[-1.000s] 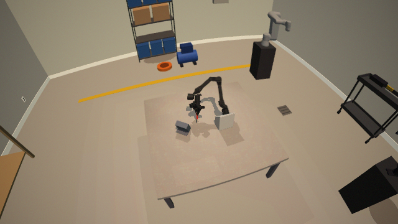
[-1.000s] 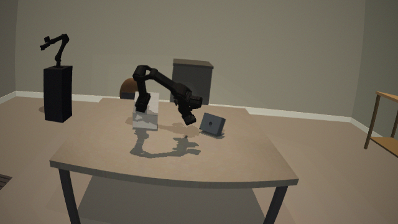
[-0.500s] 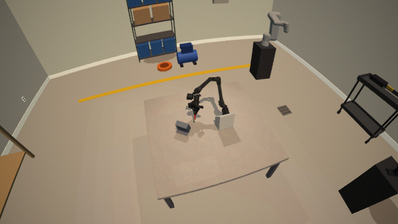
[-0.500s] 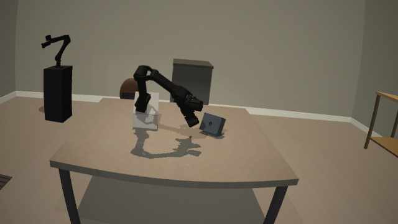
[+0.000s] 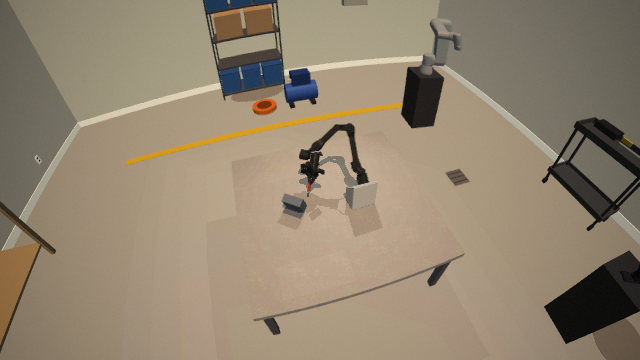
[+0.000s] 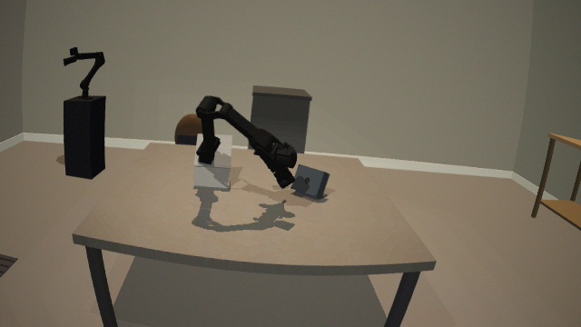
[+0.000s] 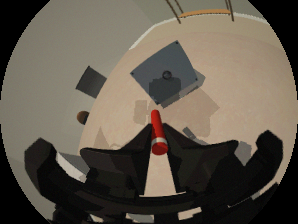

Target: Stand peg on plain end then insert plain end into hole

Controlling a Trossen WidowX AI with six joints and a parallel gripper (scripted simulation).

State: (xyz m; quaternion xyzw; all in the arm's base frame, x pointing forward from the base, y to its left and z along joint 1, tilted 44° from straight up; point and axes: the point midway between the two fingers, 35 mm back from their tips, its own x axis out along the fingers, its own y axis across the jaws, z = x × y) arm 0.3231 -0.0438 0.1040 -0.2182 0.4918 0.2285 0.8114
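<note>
Right now the dark sloped panel is 12 cm ahead of my gripper tip, 9 cm to the left of it and 5 cm below it. Round my gripper tip: red peg (1 cm to the right, 1 cm behind, 1 cm above).
</note>
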